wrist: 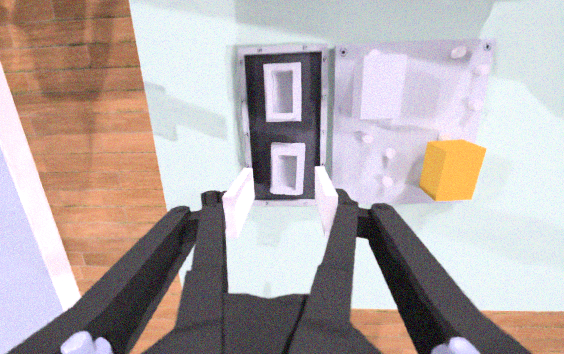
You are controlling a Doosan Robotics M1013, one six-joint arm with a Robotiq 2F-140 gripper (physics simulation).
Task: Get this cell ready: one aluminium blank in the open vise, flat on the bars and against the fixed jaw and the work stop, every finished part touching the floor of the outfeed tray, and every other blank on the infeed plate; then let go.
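Frame: origin at the arm's base, x ahead, y left, z up, level; centimetres.
Seen in the pictures: gripper, fingertip midpoint: (283, 182).
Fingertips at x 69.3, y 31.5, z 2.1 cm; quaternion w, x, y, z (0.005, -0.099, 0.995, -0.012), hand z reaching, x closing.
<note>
Pixels of each thing's middle, then the offset from my fingertips to it. "*": a spot on its surface instead. Level surfaces: height alone.
- plain pale blank, body centre: (376, 89) dx -8.1, dy -10.2, dz -6.0 cm
- infeed plate, surface spot: (346, 167) * dx -7.6, dy -0.9, dz -7.7 cm
- orange block, body centre: (449, 170) dx -18.6, dy -3.1, dz -5.6 cm
- peg, surface spot: (390, 153) * dx -12.1, dy -3.7, dz -6.9 cm
- pale table top, its level: dz -8.6 cm
My gripper (283, 182) is partly open and empty, above the near end of the outfeed tray (324, 115). The tray has a dark floor and a pale rim. Two pale finished parts with rectangular pockets are in it: one part (268, 96) at the far end, upright, and another part (275, 170) at the near end, beyond and below the fingertips. Whether each is fully down on the floor is hard to tell. A plain pale blank (384, 86) is on the infeed plate (346, 167), near its far left corner. The vise does not show in the wrist view.
An orange block (459, 171) is at the infeed plate's near right corner. Several short pale pegs, such as one peg (390, 153), stand on the plate. The pale table top (200, 190) surrounds tray and plate. Wooden floor (100, 165) shows beyond its left edge.
</note>
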